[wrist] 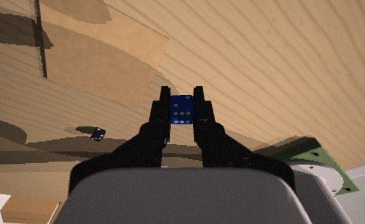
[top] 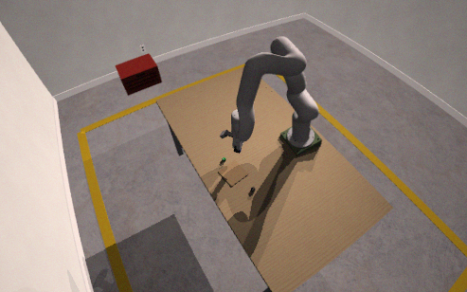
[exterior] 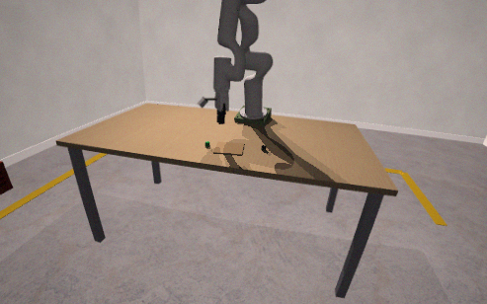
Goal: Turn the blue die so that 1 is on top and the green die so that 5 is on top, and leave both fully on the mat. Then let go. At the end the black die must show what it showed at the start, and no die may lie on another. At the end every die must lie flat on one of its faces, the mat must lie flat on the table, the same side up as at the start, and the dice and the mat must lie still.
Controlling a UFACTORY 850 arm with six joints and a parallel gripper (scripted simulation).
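The green die is 110 mm below my hand, 90 mm ahead of it and 40 mm to the right of it. From my hand the other things lie so: mat 120 mm below, 80 mm to the left, 70 mm ahead; black die 240 mm to the left, 110 mm below, 20 mm ahead; blue die 10 mm below.
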